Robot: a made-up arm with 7 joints.
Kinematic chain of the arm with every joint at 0, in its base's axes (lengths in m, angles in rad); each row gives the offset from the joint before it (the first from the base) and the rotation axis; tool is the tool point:
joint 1: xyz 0 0 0.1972 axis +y
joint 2: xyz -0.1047 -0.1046 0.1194 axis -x
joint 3: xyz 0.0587 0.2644 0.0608 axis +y
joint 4: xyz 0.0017 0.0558 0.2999 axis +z
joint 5: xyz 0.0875 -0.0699 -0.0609 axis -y
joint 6: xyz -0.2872 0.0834 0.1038 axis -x
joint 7: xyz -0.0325 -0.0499 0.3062 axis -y
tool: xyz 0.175 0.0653 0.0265
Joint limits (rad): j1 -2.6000..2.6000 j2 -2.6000..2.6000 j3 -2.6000..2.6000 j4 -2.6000..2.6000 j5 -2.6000..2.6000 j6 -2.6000..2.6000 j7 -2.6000..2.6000
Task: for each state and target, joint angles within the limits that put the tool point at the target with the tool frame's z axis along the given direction. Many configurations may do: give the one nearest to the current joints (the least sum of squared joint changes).
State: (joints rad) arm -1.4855 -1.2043 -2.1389 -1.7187 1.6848 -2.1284 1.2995
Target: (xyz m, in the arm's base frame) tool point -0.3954 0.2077 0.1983 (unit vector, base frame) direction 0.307 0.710 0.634
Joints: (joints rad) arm -1.3599 -1.8817 -1.5883 -1.7728 1.8504 -2.0599 0.9011
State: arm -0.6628 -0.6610 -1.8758 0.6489 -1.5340 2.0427 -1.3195
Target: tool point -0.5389 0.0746 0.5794 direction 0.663 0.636 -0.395
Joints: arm -0.1953 -0.9559 -1.3406 0.7812 -1.4286 2.5292 -0.7278
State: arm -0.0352 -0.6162 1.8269 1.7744 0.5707 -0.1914 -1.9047
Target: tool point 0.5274 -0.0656 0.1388 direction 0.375 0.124 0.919
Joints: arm 0.6181 -1.0388 1.4806 1.9801 -0.1093 -0.1493 -1.6551
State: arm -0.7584 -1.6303 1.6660 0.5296 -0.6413 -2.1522 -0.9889
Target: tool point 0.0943 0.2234 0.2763 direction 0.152 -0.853 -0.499
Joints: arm -0.7827 -0.8088 2.3148 0.3550 -1.5496 -1.9928 -0.3834
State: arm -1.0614 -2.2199 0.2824 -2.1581 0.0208 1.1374 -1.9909
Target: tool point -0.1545 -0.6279 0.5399 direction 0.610 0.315 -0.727
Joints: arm -1.2687 -2.3228 0.2916 -2.1211 0.1873 1.1909 -1.6552
